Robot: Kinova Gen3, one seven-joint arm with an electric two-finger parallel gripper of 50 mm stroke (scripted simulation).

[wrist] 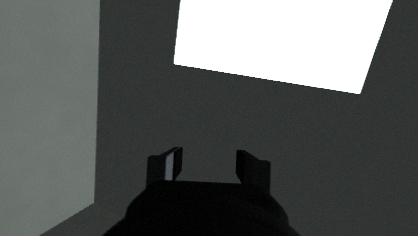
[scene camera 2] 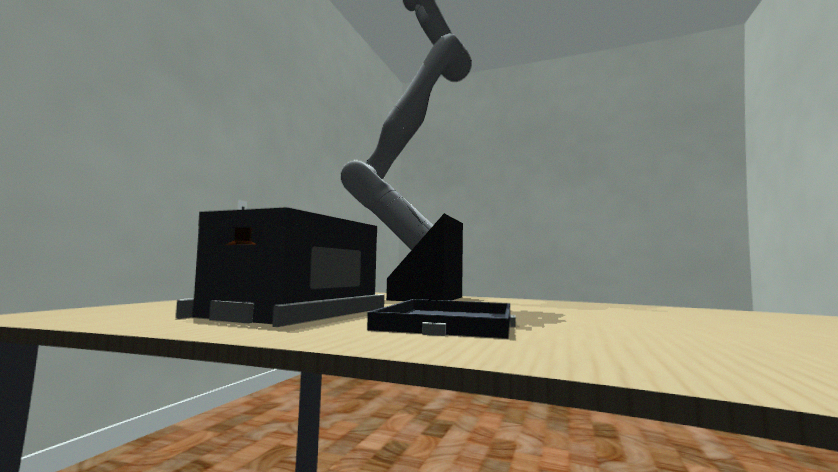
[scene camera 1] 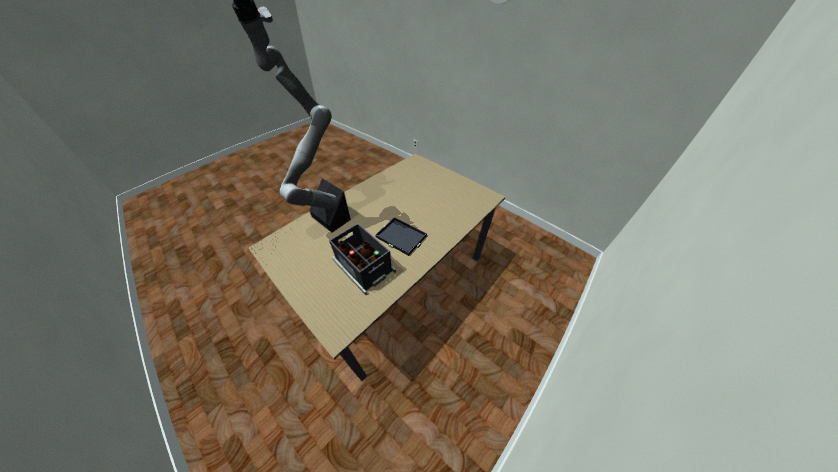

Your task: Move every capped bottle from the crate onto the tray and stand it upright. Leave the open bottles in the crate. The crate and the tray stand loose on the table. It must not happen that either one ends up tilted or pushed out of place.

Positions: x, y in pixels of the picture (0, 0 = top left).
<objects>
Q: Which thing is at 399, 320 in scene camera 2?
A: A black tray.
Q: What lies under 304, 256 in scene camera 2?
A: A dark crate.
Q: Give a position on a black tray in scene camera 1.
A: At 404, 237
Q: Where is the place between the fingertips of my gripper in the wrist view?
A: At 209, 160
</objects>
